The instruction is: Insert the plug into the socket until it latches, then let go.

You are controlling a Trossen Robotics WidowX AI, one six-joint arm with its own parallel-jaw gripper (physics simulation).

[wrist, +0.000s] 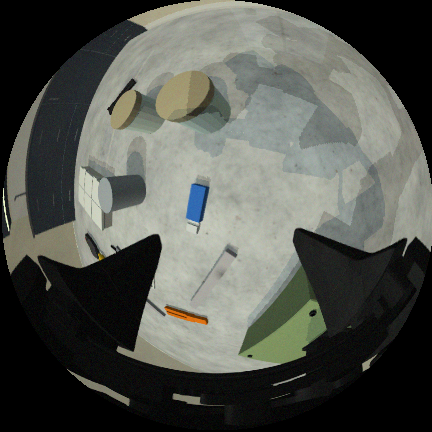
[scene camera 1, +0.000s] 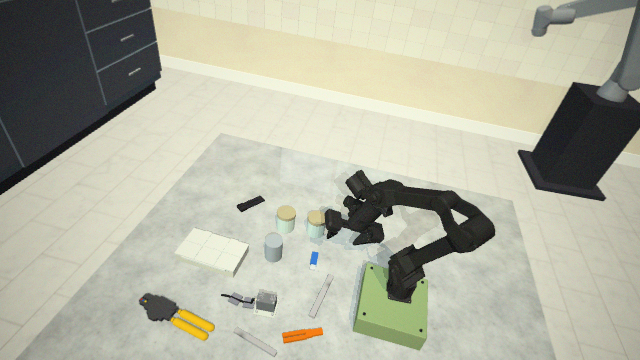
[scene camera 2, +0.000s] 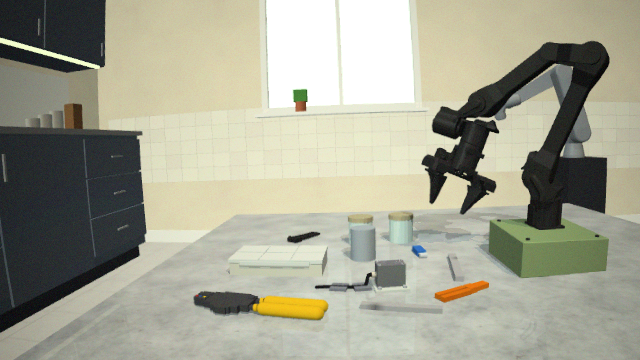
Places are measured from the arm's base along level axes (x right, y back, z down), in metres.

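Pixels of known places: gripper, fingertip midpoint: (wrist: 228, 238) (scene camera 1: 340, 241) (scene camera 2: 446, 209); arm's base, origin of the base link: (wrist: 329, 339) (scene camera 1: 399, 291) (scene camera 2: 544, 225).
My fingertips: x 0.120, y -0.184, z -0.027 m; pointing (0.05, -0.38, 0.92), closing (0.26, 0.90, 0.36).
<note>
Ahead of a thing's pixels: the offset from my fingertips to its middle. "spot": to the spot under its first point.
A small blue plug {dz +0.091, dx -0.022, dy -0.069 m} (scene camera 1: 314, 259) (scene camera 2: 419, 251) (wrist: 198, 202) with a pale end lies flat on the table. The socket, a grey box {dz +0.074, dx -0.205, dy -0.177 m} (scene camera 1: 266, 301) (scene camera 2: 390, 274) on a white base plate, stands farther forward and to the left in the scene views; the left finger seems to hide it in the wrist view. A black cable with grey blocks lies beside the socket. My gripper (scene camera 1: 343, 239) (scene camera 2: 447, 207) (wrist: 228, 238) is open and empty, well above the table, to the right of the plug in the scene views.
Two lidded jars {dz +0.062, dx +0.106, dy -0.189 m} (scene camera 1: 286, 220) {dz +0.062, dx +0.109, dy -0.085 m} (scene camera 2: 401, 230) and a grey cylinder {dz +0.062, dx -0.026, dy -0.199 m} (scene camera 1: 273, 247) (scene camera 2: 363, 244) (wrist: 122, 192) stand near the plug. A grey bar {dz +0.092, dx -0.137, dy -0.026 m} (scene camera 1: 321, 296) and an orange tool {dz +0.092, dx -0.266, dy -0.058 m} (scene camera 1: 302, 335) (scene camera 2: 461, 291) lie nearby. A white box {dz +0.079, dx -0.070, dy -0.378 m} (scene camera 1: 212, 251), yellow-handled pliers {spot: dz +0.078, dx -0.308, dy -0.340 m} (scene camera 1: 192, 324) and green base (scene camera 1: 390, 320) surround them.
</note>
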